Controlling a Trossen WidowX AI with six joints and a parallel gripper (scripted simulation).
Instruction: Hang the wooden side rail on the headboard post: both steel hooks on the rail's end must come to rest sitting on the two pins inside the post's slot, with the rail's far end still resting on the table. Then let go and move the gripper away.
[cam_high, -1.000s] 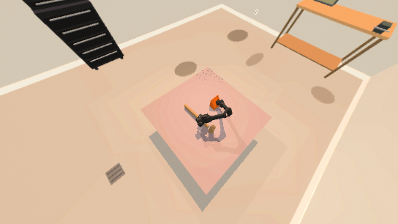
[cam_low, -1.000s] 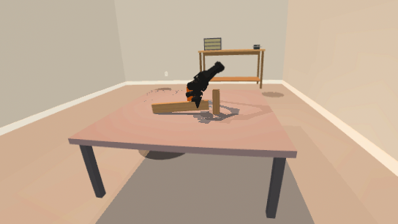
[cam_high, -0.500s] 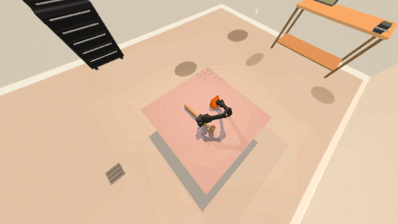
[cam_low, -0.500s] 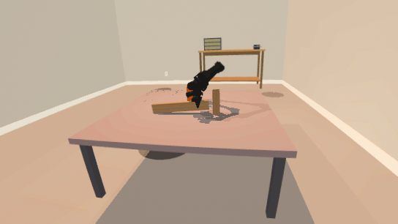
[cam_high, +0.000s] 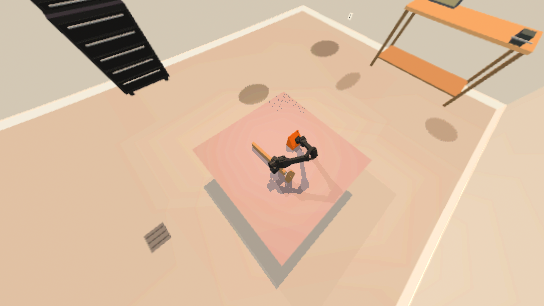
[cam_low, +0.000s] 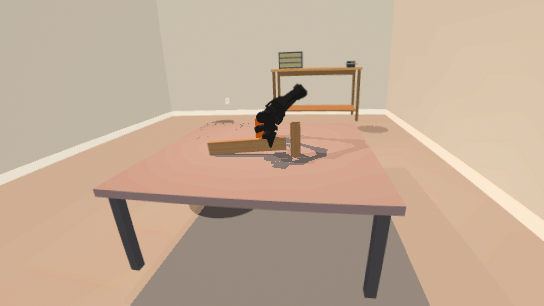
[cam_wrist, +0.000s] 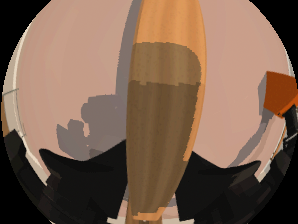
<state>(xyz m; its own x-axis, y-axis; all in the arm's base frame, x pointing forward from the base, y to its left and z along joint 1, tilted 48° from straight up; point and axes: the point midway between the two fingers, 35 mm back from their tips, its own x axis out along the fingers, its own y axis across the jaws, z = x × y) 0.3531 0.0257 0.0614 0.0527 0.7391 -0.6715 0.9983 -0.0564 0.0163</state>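
Right now my gripper tip is 10 mm short of the headboard post, 130 mm to the right of it and 40 mm below it.
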